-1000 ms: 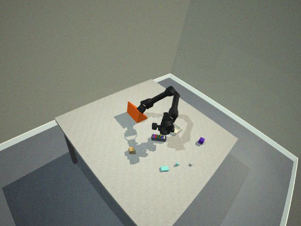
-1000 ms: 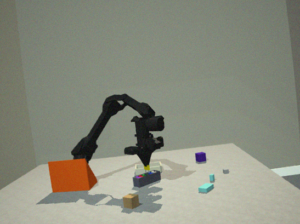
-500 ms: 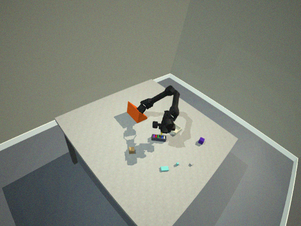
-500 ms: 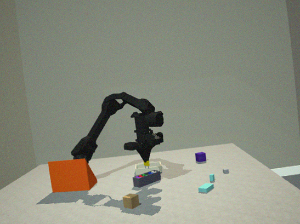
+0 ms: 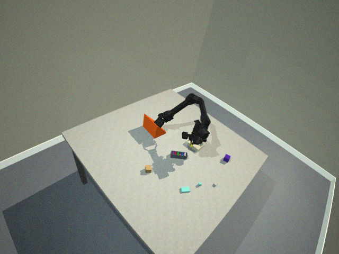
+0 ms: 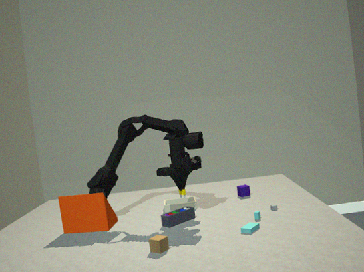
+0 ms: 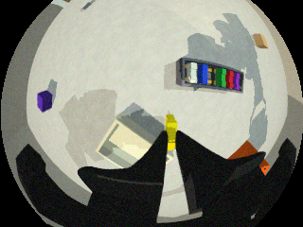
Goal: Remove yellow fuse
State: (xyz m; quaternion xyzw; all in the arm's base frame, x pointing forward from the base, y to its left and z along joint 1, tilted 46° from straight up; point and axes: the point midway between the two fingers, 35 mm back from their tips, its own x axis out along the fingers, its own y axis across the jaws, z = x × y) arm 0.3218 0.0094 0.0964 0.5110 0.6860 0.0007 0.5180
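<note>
Now: the cream tray 110 mm to the left of my gripper tip, 90 mm below it and 20 mm behind it. Round my gripper tip: yellow fuse 10 mm below; then small cyan block 260 mm ahead, 170 mm to the right, 80 mm below; then purple cube 250 mm ahead, 200 mm to the left, 70 mm below.
</note>
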